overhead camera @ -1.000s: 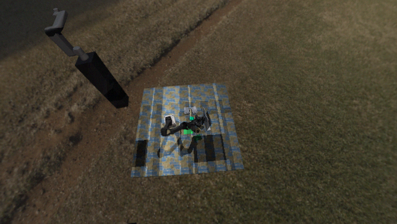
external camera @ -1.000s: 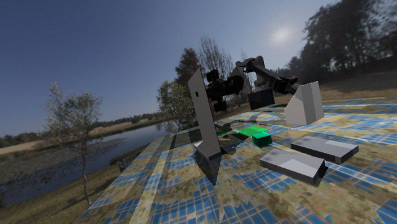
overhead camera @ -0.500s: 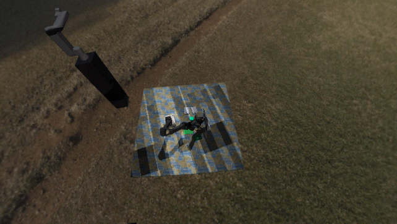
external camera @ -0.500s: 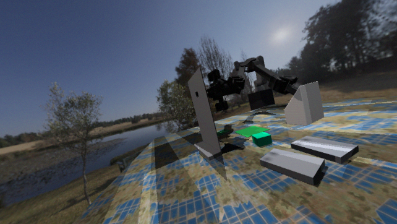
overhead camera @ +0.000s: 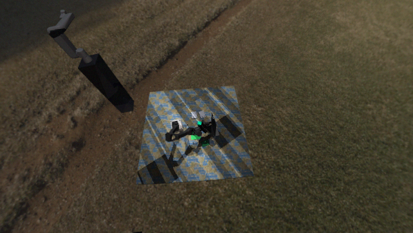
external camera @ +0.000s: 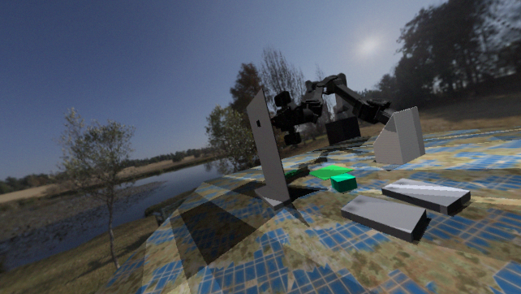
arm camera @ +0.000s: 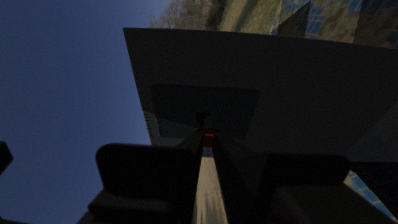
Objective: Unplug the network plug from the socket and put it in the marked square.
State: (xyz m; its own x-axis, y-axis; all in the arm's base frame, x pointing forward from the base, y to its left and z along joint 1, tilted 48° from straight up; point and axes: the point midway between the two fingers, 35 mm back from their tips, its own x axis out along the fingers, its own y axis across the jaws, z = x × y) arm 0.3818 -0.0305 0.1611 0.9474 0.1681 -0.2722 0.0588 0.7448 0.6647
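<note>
The marked green square lies 230 mm below my gripper tip, 190 mm behind it and 10 mm to the right of it. Round my gripper tip: grey upright panel (90 mm below, 40 mm ahead); then network plug (right at my gripper tip).
</note>
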